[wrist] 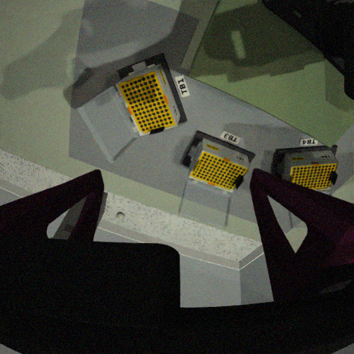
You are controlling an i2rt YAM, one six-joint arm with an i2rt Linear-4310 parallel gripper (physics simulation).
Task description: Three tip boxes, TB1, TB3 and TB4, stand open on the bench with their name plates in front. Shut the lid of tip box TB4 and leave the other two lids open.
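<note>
Tip box TB4 (314, 175) is at the right of the wrist view, partly behind my right finger, with its yellow tip rack showing. Its clear open lid (296, 219) hangs toward the lower edge and is mostly hidden by that finger. Tip box TB3 (218, 170) is right of the middle, its clear lid (204, 204) open toward the bench's edge. Tip box TB1 (148, 102) is at the upper left, turned at an angle, its clear lid (109, 124) open to the left. My gripper (176, 177) is wide open and empty, above the bench, its fingertips apart on either side of TB3.
Name plates TB1 (182, 86), TB3 (230, 137) and TB4 (309, 142) lie by their boxes. The boxes stand on a grey mat (95, 157). A green surface (260, 95) lies behind them. The speckled bench edge (150, 218) runs below. A dark object (320, 32) is at the upper right.
</note>
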